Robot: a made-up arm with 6 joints. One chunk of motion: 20 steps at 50 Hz.
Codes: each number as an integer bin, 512 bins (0 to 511) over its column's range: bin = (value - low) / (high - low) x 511, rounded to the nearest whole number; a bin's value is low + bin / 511 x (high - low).
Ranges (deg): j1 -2..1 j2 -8..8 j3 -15..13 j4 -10..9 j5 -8..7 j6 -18..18
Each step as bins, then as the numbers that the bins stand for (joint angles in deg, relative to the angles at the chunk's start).
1 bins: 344 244 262 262 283 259
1 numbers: 0.02 -0.36 -0.64 -0.26 0.31 0.25
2 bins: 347 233 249 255 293 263
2 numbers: 0.04 -0.70 -1.36 -0.52 0.60 0.53
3 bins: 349 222 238 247 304 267
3 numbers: 0.05 -1.05 -1.96 -0.82 0.92 0.81
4 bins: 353 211 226 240 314 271
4 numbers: 0.07 -1.39 -2.62 -1.08 1.22 1.09
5 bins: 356 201 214 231 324 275
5 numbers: 0.09 -1.71 -3.27 -1.41 1.51 1.37
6 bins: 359 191 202 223 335 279
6 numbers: 0.11 -2.02 -3.93 -1.71 1.83 1.66
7 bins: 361 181 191 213 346 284
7 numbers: 0.12 -2.33 -4.53 -2.08 2.16 2.01
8 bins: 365 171 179 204 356 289
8 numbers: 0.14 -2.65 -5.19 -2.41 2.45 2.36
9 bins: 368 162 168 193 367 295
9 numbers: 0.16 -2.93 -5.79 -2.82 2.77 2.78
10 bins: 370 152 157 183 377 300
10 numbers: 0.17 -3.24 -6.40 -3.20 3.07 3.14
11 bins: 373 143 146 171 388 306
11 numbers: 0.19 -3.52 -7.00 -3.64 3.39 3.56
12 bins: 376 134 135 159 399 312
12 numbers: 0.21 -3.80 -7.60 -4.09 3.71 3.98
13 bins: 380 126 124 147 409 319
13 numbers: 0.23 -4.05 -8.21 -4.53 4.01 4.47
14 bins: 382 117 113 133 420 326
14 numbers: 0.24 -4.34 -8.81 -5.05 4.33 4.97
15 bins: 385 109 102 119 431 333
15 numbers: 0.26 -4.59 -9.41 -5.58 4.65 5.46
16 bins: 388 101 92 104 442 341
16 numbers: 0.28 -4.84 -9.96 -6.13 4.97 6.02
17 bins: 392 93 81 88 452 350
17 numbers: 0.30 -5.09 -10.56 -6.73 5.27 6.66
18 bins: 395 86 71 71 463 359
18 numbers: 0.32 -5.31 -11.11 -7.36 5.59 7.29
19 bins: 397 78 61 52 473 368
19 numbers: 0.33 -5.56 -11.66 -8.07 5.88 7.93
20 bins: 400 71 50 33 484 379
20 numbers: 0.35 -5.78 -12.26 -8.77 6.21 8.70
